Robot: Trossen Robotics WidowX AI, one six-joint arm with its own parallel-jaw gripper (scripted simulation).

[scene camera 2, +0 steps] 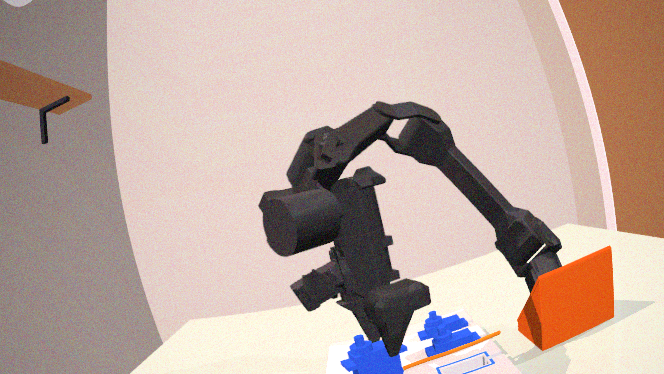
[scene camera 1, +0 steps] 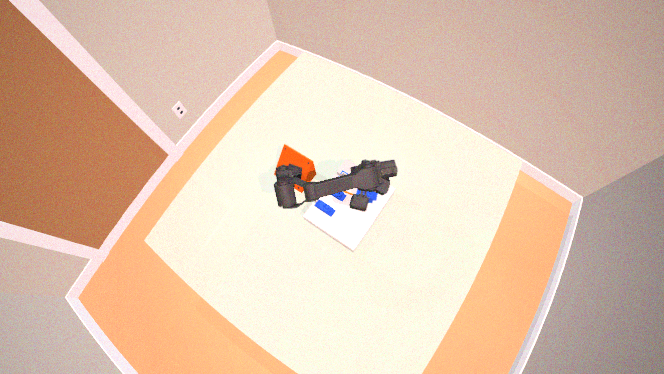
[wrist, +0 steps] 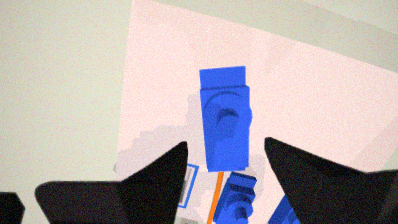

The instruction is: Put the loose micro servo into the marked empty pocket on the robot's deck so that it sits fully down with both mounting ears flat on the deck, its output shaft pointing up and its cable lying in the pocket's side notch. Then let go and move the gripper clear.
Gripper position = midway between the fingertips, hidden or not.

My gripper (scene camera 2: 384, 349) is open, with nothing in its grasp. Further things: a white deck (scene camera 1: 347, 226).
My gripper shows as well in the wrist view (wrist: 225, 144). The white deck is seen too in the wrist view (wrist: 330, 105).
